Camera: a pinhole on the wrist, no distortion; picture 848 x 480 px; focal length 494.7 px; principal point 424.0 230.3 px. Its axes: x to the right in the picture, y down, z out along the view. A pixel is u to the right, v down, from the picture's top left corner.
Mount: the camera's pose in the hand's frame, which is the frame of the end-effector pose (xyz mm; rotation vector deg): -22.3 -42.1 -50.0 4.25 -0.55 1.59
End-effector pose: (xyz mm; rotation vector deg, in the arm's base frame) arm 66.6 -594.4 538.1 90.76 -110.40 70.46
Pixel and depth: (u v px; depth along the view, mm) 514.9 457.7 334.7
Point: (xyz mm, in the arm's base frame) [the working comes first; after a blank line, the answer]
In the camera's frame: 61.5 153.9 334.7

47.6 -849.3 362.1
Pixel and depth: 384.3 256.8 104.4
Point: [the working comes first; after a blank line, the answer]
In the camera's frame: -8.4 5.6 104.4

130.5 -618.0 502.0
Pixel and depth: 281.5 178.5 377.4
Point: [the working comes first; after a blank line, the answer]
In the camera's frame: -108.7 -39.5 377.4

289.4 -768.6 305.2
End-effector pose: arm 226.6 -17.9 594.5 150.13 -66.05 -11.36
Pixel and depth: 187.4 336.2 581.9
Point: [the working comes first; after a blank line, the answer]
In the camera's frame: -278.3 124.6 581.9

-127.9 87.7 97.0
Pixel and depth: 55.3 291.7 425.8
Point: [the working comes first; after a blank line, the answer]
In the camera's frame: -317.3 52.8 425.8

-71.7 184.3 233.2
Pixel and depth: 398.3 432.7 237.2
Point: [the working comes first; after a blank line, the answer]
In the camera's frame: -12.3 97.0 237.2

129.4 -49.5 421.5
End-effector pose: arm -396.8 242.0 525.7 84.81 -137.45 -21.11
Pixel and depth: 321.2 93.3 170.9
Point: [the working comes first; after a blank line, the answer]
In the camera's frame: -35.5 -47.3 170.9

-331.9 256.1 373.6
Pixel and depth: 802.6 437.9 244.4
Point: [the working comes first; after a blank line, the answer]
In the camera's frame: 187.0 102.6 244.4

-580.8 131.6 374.0
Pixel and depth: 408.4 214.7 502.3
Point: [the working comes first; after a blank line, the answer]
In the camera's frame: -15.8 -15.8 502.3

-471.4 265.2 70.8
